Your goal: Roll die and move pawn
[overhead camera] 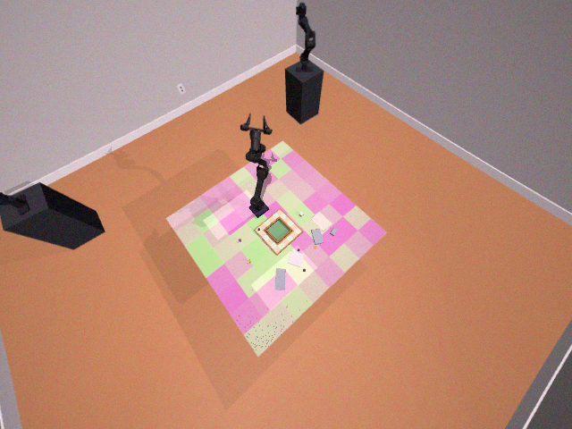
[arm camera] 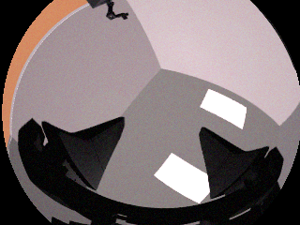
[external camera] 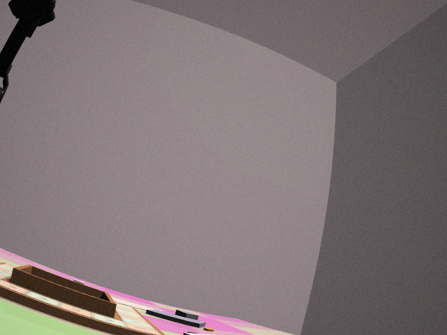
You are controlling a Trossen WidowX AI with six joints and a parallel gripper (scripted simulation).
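The white die is 720 mm below my gripper tip, 430 mm ahead of it and 20 mm to the left of it.
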